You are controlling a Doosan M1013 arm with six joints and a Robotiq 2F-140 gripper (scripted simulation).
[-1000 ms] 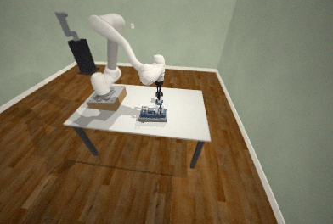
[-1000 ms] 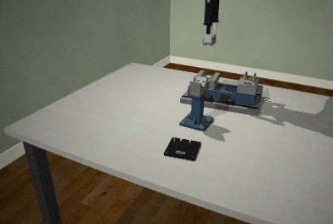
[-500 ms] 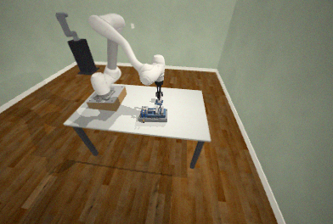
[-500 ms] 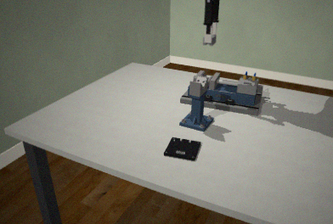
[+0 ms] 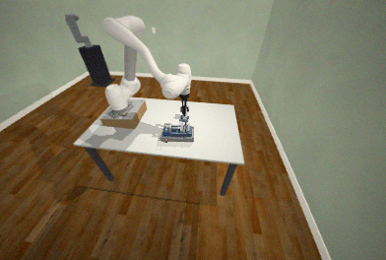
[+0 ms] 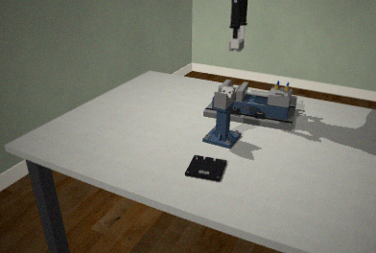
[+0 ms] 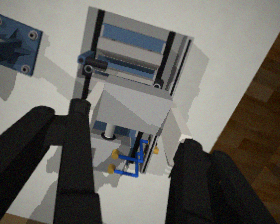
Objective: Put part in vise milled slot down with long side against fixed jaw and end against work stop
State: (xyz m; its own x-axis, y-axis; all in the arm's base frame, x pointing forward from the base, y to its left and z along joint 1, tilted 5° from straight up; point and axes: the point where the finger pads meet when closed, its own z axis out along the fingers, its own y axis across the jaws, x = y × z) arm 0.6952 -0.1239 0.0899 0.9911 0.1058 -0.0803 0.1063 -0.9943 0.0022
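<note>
Right now the fixed jaw is 3 cm ahead of my hand, 2 cm to the left of it and 19 cm below it. From my hand the other things lie so: cylinder rod (9 cm behind, 19 cm below); then part (3 cm below); then work stop (1 cm behind, 6 cm to the left, 17 cm below).
</note>
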